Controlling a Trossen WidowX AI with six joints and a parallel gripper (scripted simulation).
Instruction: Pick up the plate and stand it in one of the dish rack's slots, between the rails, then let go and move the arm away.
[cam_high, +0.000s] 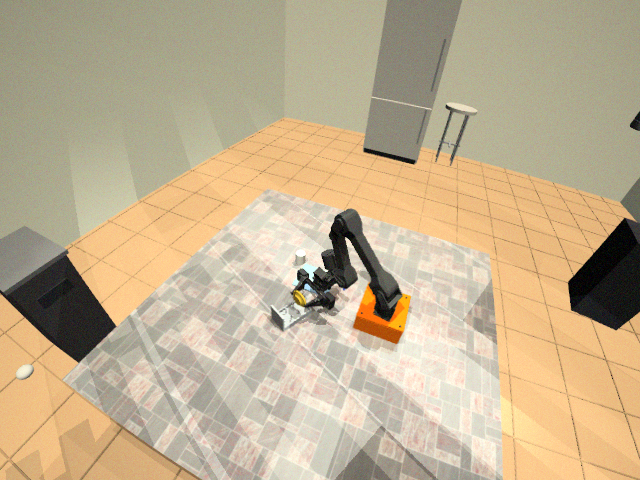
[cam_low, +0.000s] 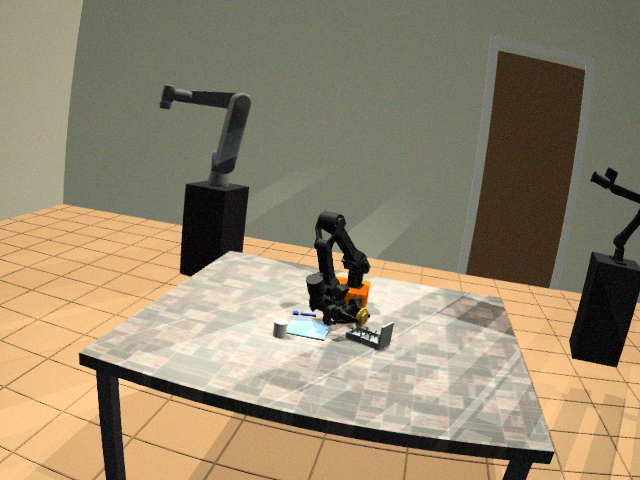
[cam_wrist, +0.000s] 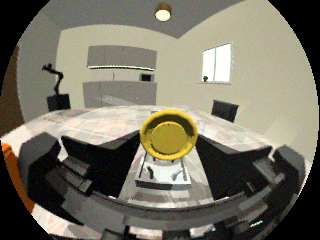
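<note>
Now: the yellow plate 10 mm to the right of my gripper tip. Round my gripper tip: blue spoon (70 mm behind, 240 mm to the right, 70 mm below); light blue mat (30 mm ahead, 170 mm to the right, 70 mm below); grey dish rack (10 mm ahead, 30 mm to the left, 50 mm below).
</note>
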